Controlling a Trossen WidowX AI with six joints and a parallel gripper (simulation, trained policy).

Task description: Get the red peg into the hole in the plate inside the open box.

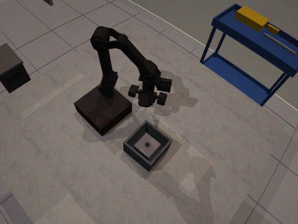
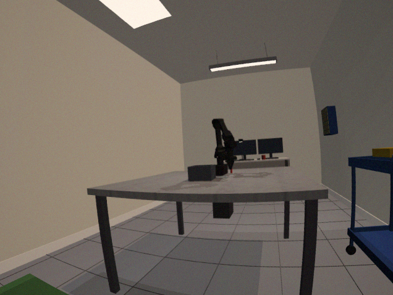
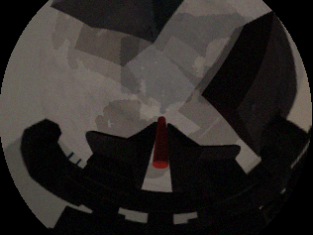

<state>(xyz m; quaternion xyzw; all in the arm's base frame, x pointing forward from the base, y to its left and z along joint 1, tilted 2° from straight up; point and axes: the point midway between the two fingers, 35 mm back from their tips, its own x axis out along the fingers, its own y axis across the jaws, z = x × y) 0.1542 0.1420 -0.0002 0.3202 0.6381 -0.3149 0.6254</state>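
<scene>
The pale plate is 19 cm ahead of my gripper tip and 14 cm to the right of it. From my gripper tip the other things lie so: dark box (19 cm ahead, 14 cm to the right, 2 cm below); then red peg (1 cm to the left, 1 cm above).
</scene>
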